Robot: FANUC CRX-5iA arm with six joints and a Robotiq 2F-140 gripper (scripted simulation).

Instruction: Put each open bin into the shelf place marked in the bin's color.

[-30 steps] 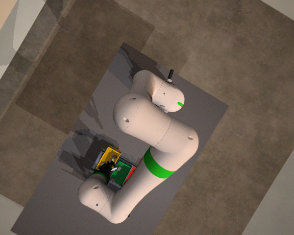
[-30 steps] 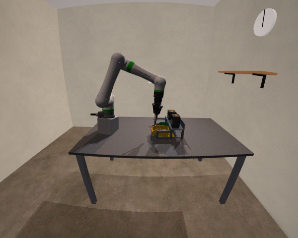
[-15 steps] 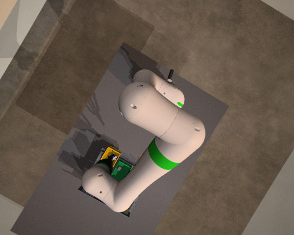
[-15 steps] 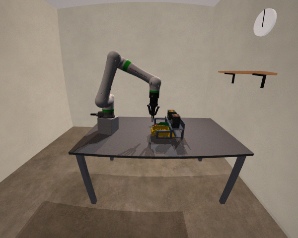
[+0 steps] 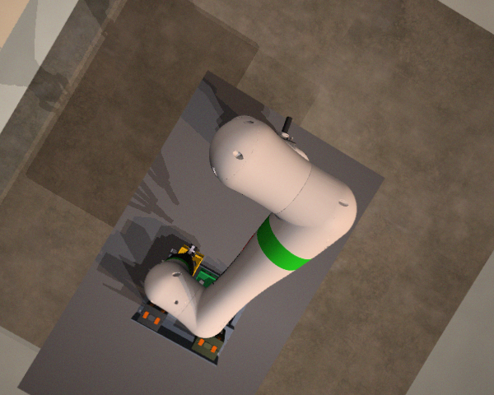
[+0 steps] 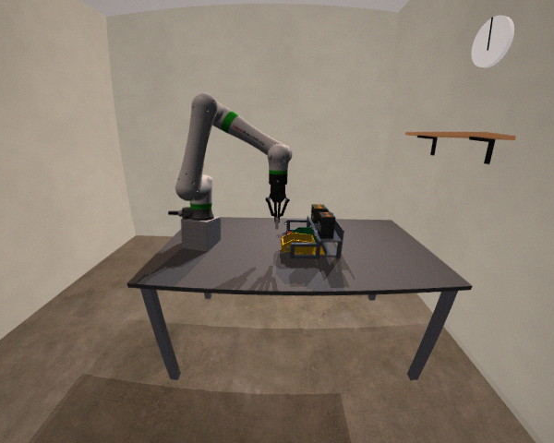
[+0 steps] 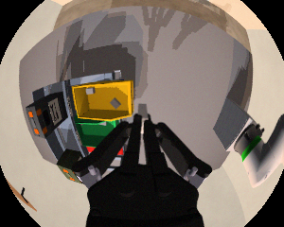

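Now: hand 120 mm above the yellow bin, 110 mm short of it and 20 mm to the left of it. Round my hand: green bin 190 mm ahead, 130 mm below, 80 mm to the left; then yellow-marked place 170 mm below, 170 mm ahead, 30 mm to the right; then red mark 210 mm ahead, 190 mm to the left, 170 mm below.
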